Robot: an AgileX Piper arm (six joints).
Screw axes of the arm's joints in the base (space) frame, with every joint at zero. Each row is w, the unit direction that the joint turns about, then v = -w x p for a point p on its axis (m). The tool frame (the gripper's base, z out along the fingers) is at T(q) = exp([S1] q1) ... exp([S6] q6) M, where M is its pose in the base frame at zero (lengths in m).
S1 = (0, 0, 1, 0, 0, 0)
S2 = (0, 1, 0, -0.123, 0, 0)
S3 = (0, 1, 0, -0.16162, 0, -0.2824)
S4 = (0.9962, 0, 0.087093, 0, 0.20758, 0)
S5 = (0, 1, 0, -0.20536, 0, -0.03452)
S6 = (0.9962, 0, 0.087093, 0, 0.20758, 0)
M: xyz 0.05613 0 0.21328 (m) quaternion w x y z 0.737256 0 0.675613 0
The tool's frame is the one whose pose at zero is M.
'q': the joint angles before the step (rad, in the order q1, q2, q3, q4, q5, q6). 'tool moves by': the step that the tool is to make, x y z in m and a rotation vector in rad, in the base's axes. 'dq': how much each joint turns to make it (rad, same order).
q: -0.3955 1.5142 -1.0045 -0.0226 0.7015 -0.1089
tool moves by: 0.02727 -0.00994 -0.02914 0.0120 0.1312 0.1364
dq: 0.0000 0.1647 -0.0908 0.0226 0.0508 -0.1584
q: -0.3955 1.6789 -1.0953 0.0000 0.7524 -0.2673
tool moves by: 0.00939 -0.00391 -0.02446 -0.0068 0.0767 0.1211
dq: 0.0000 0.0864 -0.0172 0.0000 -0.0009 -0.1263
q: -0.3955 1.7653 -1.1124 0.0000 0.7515 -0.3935
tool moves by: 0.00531 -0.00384 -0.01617 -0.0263 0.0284 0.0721
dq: 0.0000 0.0511 -0.0023 -0.0253 -0.0332 -0.0594
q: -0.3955 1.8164 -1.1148 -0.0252 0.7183 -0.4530
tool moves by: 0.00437 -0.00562 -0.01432 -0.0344 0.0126 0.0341
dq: -0.0030 0.0448 -0.0008 -0.0444 -0.0460 -0.0093
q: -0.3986 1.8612 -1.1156 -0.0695 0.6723 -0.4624
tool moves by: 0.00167 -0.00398 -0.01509 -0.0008 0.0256 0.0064
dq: -0.0066 0.0441 0.0000 -0.0143 -0.0210 -0.0028
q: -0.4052 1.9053 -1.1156 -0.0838 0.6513 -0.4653
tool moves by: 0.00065 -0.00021 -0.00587 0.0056 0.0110 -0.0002
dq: 0.0000 0.0168 0.0000 0.0008 -0.0045 0.0000
